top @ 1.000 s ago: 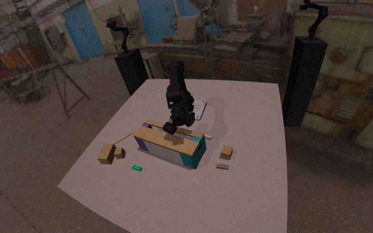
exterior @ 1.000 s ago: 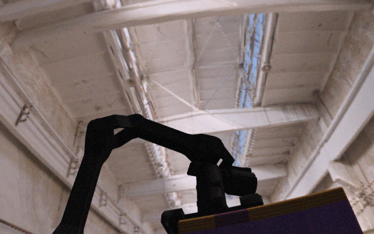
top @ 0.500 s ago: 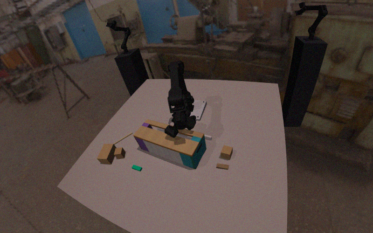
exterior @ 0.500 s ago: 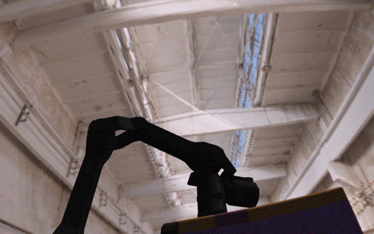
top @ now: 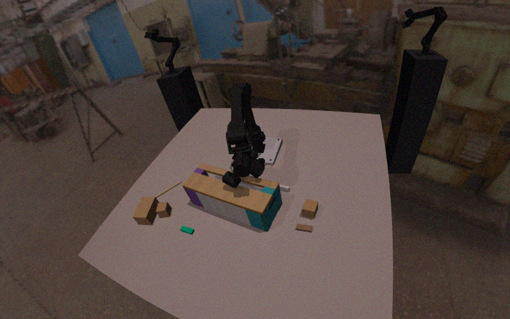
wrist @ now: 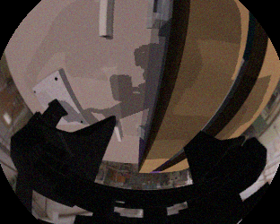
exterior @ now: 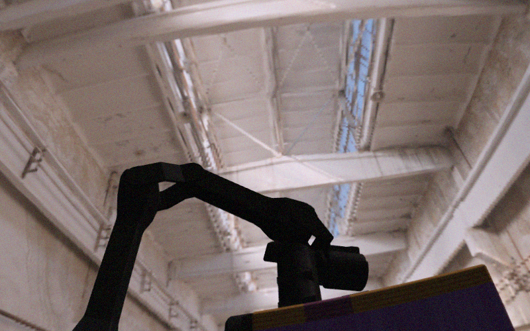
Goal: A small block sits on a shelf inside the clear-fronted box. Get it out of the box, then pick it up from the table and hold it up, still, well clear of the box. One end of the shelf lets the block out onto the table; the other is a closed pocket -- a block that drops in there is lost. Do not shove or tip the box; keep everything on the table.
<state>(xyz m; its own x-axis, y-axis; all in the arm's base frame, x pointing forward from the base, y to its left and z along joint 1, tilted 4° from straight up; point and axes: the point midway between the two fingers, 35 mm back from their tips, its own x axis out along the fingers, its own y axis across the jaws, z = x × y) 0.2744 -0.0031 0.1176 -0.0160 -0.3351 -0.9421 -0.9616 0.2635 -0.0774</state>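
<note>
Now: the box 3 cm ahead of my gripper tip, 1 cm to the right of it and 3 cm below it. Round my gripper tip: thin stick 2 cm ahead, 41 cm to the right, 9 cm below.
</note>
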